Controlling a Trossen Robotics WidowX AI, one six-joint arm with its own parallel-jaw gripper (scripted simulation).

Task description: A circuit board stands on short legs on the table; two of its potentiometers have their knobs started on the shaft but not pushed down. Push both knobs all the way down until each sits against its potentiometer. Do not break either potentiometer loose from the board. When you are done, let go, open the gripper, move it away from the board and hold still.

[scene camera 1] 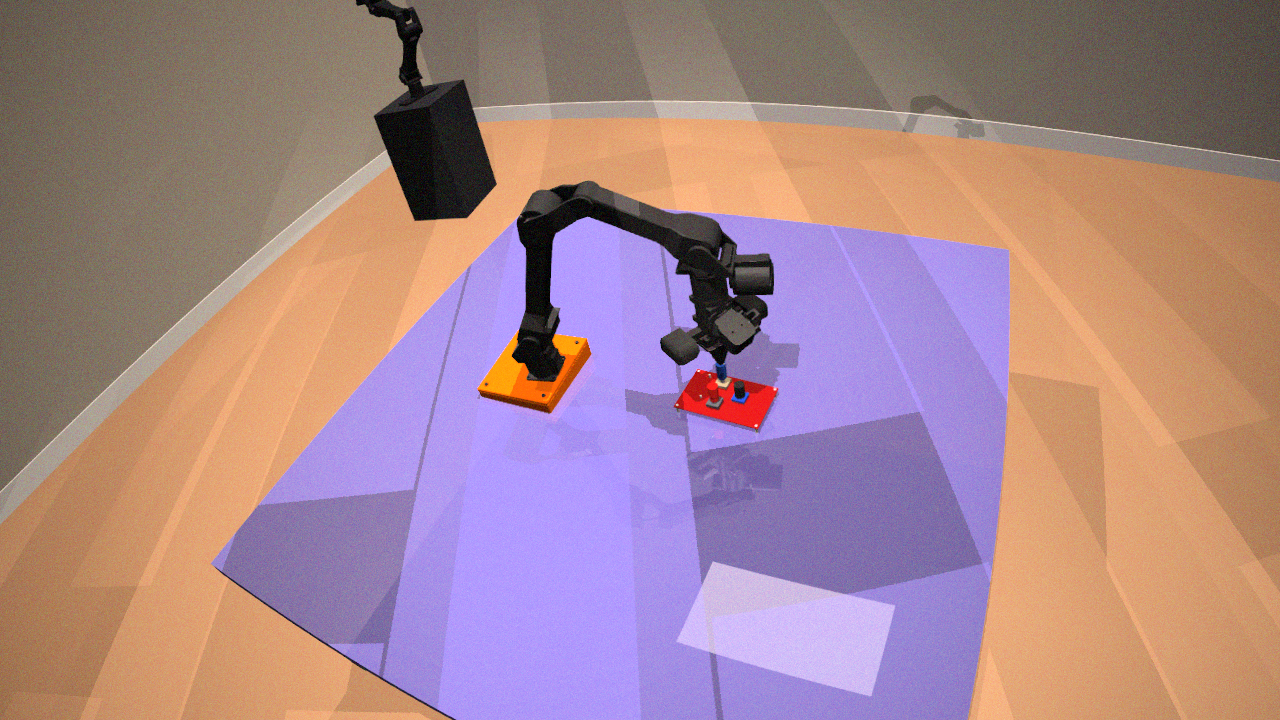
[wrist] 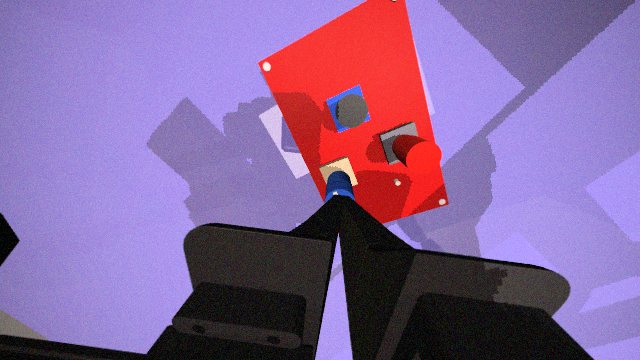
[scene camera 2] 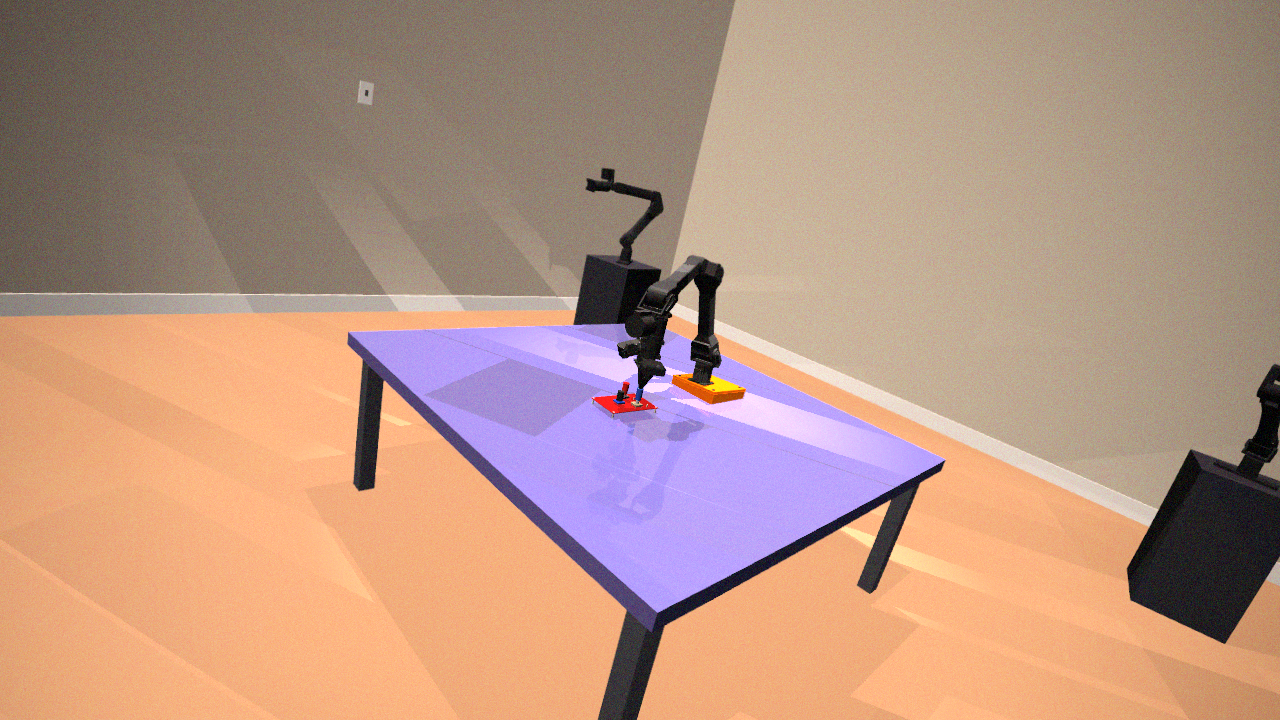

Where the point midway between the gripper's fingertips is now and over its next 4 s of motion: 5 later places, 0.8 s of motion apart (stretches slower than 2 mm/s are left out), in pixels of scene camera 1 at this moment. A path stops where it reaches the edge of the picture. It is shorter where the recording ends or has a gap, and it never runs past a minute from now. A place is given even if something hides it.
The gripper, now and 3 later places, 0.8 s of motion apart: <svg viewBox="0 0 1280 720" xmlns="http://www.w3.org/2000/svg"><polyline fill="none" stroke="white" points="720,363 720,363 687,354 644,353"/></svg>
